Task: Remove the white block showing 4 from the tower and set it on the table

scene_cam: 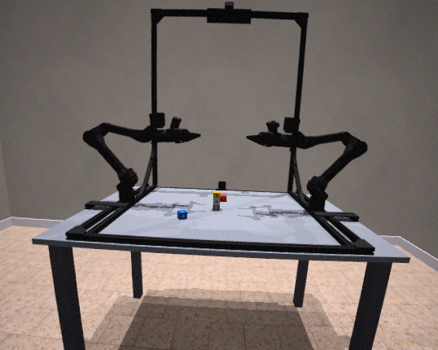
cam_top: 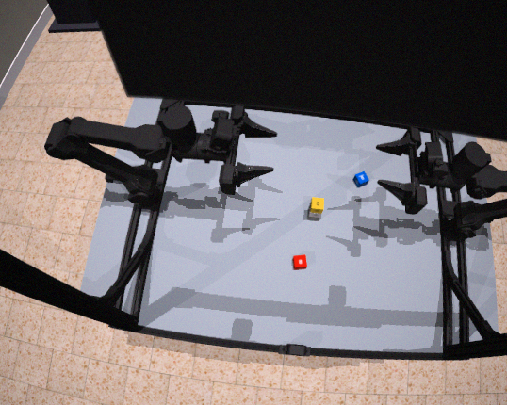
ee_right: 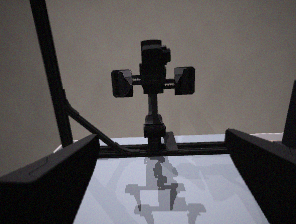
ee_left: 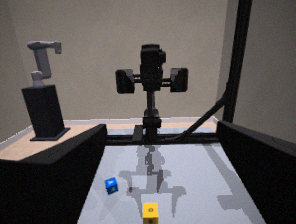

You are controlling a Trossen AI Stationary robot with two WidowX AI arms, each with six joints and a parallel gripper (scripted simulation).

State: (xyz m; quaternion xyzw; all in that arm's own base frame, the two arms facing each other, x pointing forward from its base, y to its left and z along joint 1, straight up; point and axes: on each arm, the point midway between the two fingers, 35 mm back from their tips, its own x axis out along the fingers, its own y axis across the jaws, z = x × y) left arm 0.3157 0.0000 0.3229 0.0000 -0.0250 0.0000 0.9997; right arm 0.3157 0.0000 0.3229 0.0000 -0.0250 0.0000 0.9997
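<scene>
Right now the yellow block is 1 cm ahead of my right hand, 12 cm to the left of it and 27 cm below it.
</scene>
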